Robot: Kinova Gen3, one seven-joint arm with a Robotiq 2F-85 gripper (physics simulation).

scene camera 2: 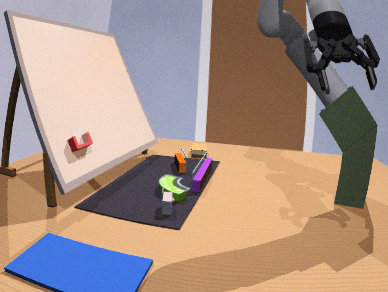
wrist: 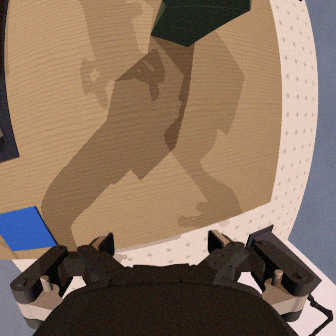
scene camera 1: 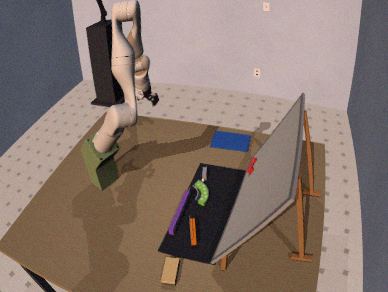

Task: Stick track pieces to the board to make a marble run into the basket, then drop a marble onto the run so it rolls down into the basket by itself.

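Places are measured from the arm's base along level axes (x ahead, y left, z up), in metres.
Pixels of known places: gripper, fingertip midpoint: (scene camera 2: 351, 90) (wrist: 160, 242) (scene camera 1: 146, 102); arm's base at its link origin: (scene camera 2: 337, 99) (scene camera 1: 102, 143).
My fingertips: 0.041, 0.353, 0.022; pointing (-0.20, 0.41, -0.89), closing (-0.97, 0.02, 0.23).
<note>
For each thing: its top centre in the pictures, then the offset to it from my fingertips, as dx, dy, dz. "*": a spot on its surface instead. Level surfaces: height alone.
- tilted board at a spot on its surface: (scene camera 2: 85, 75) * +0.689, -0.271, +0.000
- red U-shaped piece at a spot on its surface: (scene camera 2: 80, 143) (scene camera 1: 250, 161) * +0.568, -0.091, -0.165
- black mat at its surface level: dz -0.294
- curved green piece at a spot on its surface: (scene camera 2: 170, 184) * +0.382, -0.228, -0.272
- short orange piece at a spot on its surface: (scene camera 2: 180, 163) * +0.418, -0.416, -0.265
- small grey block at its top centre: (scene camera 2: 167, 188) (scene camera 1: 204, 168) +0.350, -0.115, -0.243
- blue mat at its top centre: (scene camera 2: 77, 265) (wrist: 20, 231) (scene camera 1: 231, 140) +0.387, +0.200, -0.289
- tan block at its top centre: (scene camera 1: 170, 269) (scene camera 2: 199, 146) +0.437, -0.704, -0.267
The tilted board (scene camera 1: 272, 165) (scene camera 2: 85, 75) bears a red U-shaped piece (scene camera 1: 252, 165) (scene camera 2: 80, 143) low on its face, perhaps the basket. On the black mat (scene camera 1: 220, 220) (scene camera 2: 120, 200) beside the board lie a long purple track piece (scene camera 1: 179, 212) (scene camera 2: 202, 175), a curved green piece (scene camera 1: 203, 194) (scene camera 2: 170, 184) and a short orange piece (scene camera 1: 193, 231) (scene camera 2: 180, 163). A small grey block (scene camera 1: 204, 173) (scene camera 2: 167, 207) stands near the green piece, with a pale top that may be the marble. My gripper (scene camera 1: 156, 99) (scene camera 2: 349, 88) (wrist: 160, 242) is open and empty, high and well away from the pieces.
A blue mat (scene camera 1: 230, 141) (scene camera 2: 80, 262) (wrist: 27, 228) lies on the table. A tan block (scene camera 1: 170, 270) (scene camera 2: 199, 149) lies past the black mat's far end in the second scene view. Wooden legs (scene camera 1: 300, 225) hold up the board. My green base (scene camera 1: 99, 167) (scene camera 2: 356, 170) stands on the table.
</note>
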